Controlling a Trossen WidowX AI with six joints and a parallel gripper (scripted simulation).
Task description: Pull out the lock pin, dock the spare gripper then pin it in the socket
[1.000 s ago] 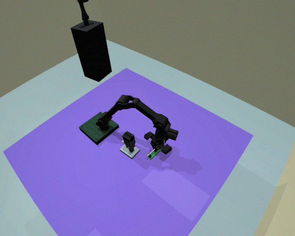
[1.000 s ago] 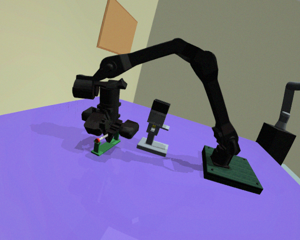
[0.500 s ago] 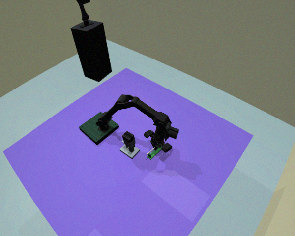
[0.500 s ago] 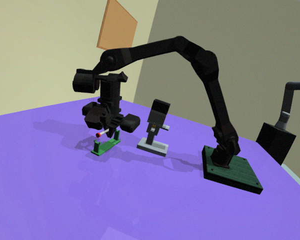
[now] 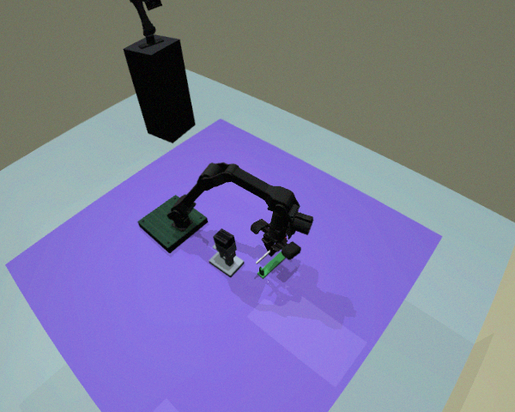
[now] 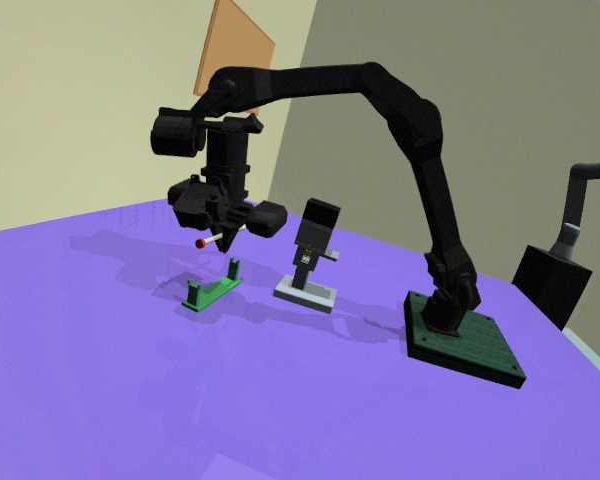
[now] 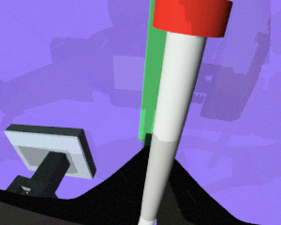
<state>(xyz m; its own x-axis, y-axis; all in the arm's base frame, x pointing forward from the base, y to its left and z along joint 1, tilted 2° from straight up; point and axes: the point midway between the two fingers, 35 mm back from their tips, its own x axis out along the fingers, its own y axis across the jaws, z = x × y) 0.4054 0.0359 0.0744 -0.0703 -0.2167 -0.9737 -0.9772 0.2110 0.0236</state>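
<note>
My gripper tip is 1 cm to the right of the green cradle and 5 cm above it. From my gripper tip the other things lie so: grey mount: 14 cm behind, 7 cm to the right, 2 cm below; then spare gripper: 14 cm behind, 8 cm to the right, 5 cm above.
</note>
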